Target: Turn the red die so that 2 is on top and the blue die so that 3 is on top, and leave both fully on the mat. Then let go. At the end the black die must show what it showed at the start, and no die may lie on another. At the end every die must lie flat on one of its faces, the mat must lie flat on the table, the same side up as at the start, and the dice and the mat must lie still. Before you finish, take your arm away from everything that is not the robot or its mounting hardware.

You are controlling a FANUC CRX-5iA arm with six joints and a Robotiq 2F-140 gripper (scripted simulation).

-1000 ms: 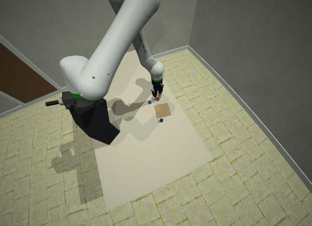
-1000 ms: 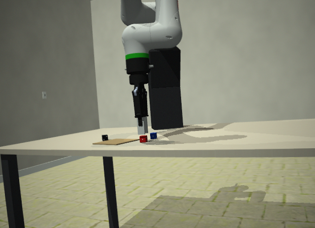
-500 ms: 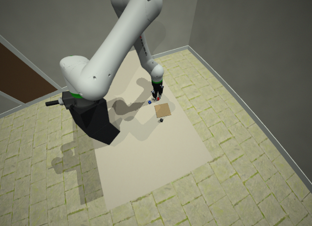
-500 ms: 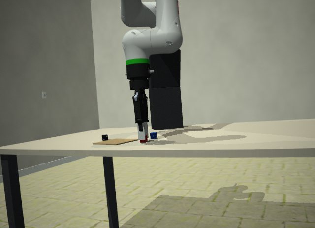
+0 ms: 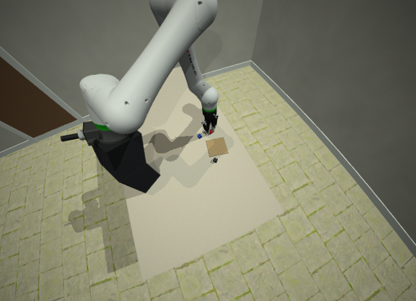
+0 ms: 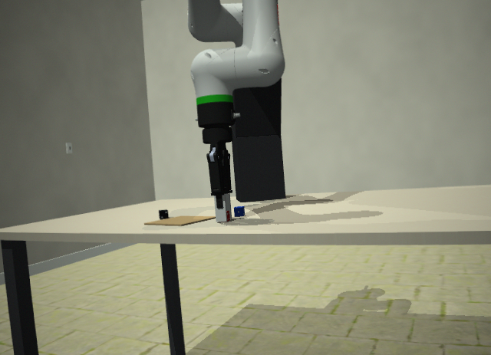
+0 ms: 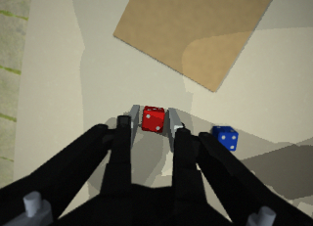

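Now: hand 2 cm above the red die. Also, from my hand: blue die: 9 cm behind, 1 cm to the left, 2 cm below; then black die: 8 cm behind, 23 cm to the right, 2 cm below; then brown mat: 2 cm behind, 13 cm to the right, 3 cm below.
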